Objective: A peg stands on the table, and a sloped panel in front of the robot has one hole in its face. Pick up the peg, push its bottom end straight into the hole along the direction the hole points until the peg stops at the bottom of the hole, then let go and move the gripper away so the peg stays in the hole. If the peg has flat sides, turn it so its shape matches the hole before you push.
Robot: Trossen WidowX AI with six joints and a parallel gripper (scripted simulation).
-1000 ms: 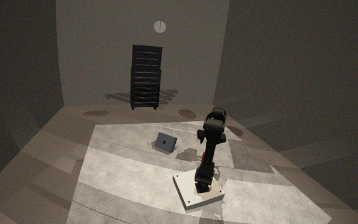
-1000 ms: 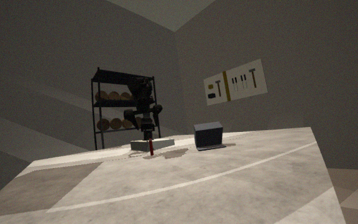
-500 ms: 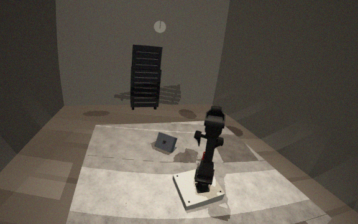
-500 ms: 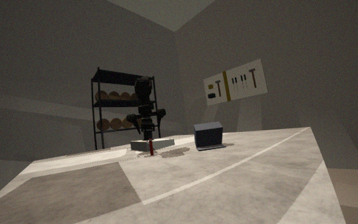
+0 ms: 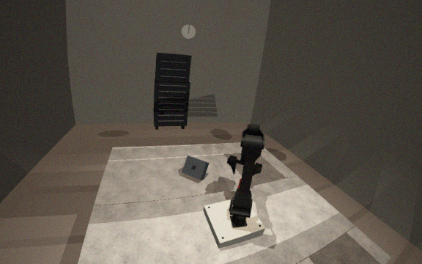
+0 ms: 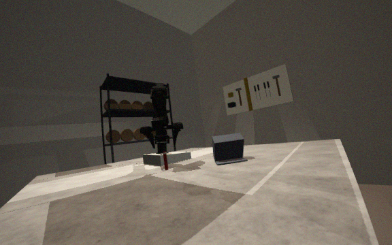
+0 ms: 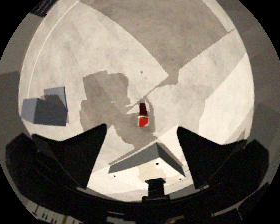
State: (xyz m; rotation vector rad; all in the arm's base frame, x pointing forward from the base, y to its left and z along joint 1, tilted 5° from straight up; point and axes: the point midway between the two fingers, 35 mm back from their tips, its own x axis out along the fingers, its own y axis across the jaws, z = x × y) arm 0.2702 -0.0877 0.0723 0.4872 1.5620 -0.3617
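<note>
Now: the red peg 4 cm below my gripper tip. Round my gripper tip: sloped grey-blue panel 14 cm ahead, 25 cm to the left, 4 cm below.
</note>
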